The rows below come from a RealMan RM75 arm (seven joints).
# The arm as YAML. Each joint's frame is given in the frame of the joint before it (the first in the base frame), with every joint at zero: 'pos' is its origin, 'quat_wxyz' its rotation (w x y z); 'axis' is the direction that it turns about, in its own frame. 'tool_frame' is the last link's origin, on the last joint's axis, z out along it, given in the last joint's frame.
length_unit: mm
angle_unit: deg
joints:
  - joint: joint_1
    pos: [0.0, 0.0, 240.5]
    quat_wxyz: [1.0, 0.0, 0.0, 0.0]
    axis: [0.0, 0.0, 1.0]
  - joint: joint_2
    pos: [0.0, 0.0, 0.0]
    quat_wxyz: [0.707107, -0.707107, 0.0, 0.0]
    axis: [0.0, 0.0, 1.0]
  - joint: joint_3
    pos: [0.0, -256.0, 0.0]
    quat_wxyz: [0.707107, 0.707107, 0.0, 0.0]
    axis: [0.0, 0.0, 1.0]
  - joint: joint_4
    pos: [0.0, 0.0, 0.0]
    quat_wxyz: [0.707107, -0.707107, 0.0, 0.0]
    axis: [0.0, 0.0, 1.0]
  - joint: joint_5
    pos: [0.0, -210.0, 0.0]
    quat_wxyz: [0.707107, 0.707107, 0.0, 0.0]
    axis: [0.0, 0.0, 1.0]
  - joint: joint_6
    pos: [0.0, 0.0, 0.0]
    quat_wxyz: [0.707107, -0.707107, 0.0, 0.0]
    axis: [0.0, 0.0, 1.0]
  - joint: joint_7
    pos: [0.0, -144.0, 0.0]
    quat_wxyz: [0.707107, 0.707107, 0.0, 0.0]
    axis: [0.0, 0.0, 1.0]
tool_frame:
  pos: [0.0, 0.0, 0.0]
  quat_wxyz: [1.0, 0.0, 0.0, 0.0]
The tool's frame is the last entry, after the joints.
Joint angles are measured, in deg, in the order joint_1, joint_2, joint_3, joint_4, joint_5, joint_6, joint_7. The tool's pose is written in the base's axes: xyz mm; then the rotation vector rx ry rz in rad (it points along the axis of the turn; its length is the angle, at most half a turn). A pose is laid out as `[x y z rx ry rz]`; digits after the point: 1 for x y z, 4 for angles.
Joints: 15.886, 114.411, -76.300, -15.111, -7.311, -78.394, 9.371
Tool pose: [352.3 304.1 81.1 -1.4658 0.1979 0.6833]
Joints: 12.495, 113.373, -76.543, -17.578, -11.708, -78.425, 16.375
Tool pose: [359.4 289.5 83.1 -1.5250 0.2558 0.7385]
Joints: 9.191, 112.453, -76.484, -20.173, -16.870, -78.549, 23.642
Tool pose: [364.8 274.6 83.3 -1.5934 0.3217 0.7918]
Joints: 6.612, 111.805, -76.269, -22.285, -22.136, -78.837, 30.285
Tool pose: [367.7 262.0 80.6 -1.6652 0.3893 0.8377]
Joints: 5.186, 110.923, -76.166, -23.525, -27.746, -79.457, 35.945
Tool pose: [368.5 253.2 76.5 -1.7543 0.4446 0.8686]
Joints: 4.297, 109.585, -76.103, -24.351, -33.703, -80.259, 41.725
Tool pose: [369.9 245.5 73.6 -1.8557 0.5056 0.8869]
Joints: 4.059, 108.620, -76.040, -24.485, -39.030, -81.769, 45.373
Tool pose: [369.3 238.9 68.7 -1.9530 0.5410 0.8953]
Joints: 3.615, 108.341, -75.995, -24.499, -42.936, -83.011, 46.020
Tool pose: [369.2 231.2 62.3 -2.0246 0.5445 0.8826]
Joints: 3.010, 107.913, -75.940, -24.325, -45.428, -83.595, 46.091
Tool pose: [372.4 223.7 59.7 -2.0675 0.5506 0.8579]
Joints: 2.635, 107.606, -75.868, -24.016, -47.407, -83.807, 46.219
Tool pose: [375.6 218.1 57.2 -2.0996 0.5623 0.8353]
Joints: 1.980, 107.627, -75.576, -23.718, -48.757, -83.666, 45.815
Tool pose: [379.6 211.7 54.6 -2.1123 0.5744 0.8099]
